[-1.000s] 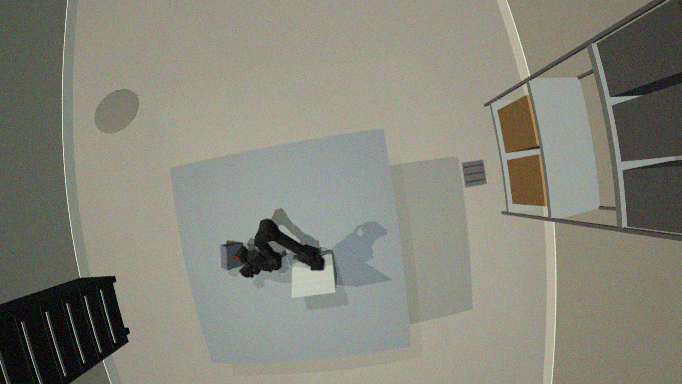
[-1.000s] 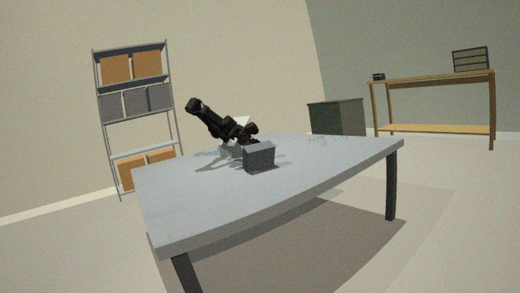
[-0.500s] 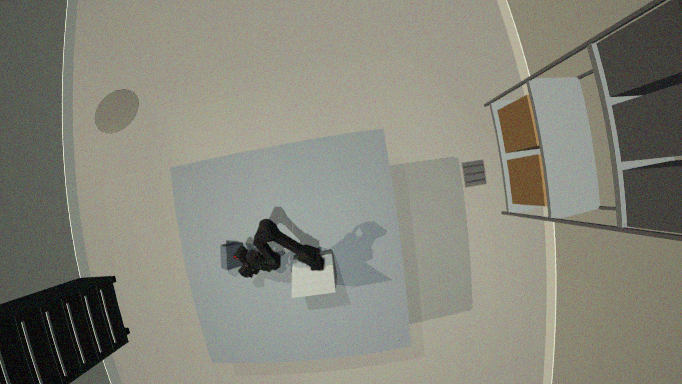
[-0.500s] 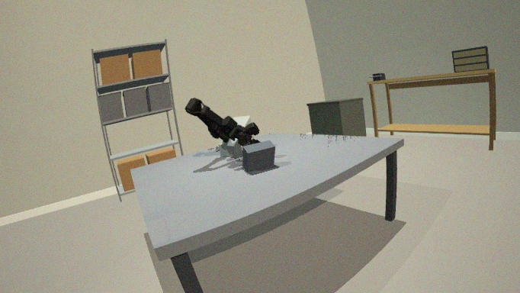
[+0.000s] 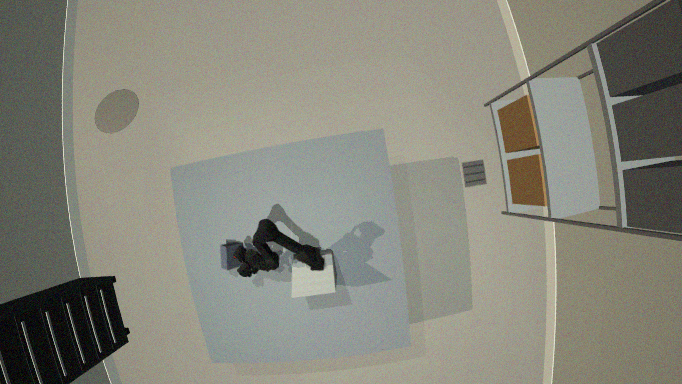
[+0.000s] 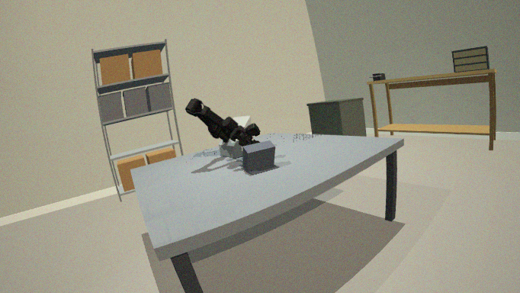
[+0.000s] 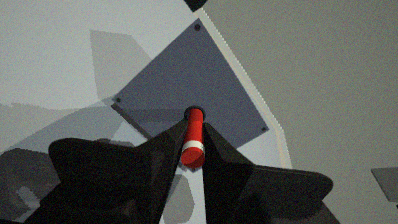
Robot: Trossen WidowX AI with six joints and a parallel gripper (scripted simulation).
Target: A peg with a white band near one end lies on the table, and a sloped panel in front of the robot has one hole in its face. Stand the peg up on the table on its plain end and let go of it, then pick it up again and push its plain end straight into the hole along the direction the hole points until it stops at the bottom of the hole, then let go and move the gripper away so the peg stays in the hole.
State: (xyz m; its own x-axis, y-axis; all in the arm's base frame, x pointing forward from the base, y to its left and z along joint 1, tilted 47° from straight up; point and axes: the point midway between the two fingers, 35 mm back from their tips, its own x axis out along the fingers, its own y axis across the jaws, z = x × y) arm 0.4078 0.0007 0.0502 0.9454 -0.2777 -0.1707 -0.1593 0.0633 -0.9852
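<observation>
Now: the sloped grey panel 4 cm ahead of my gripper tip and 2 cm below it. From my gripper tip the other things lie so: red peg (1 cm behind, 1 cm above).
</observation>
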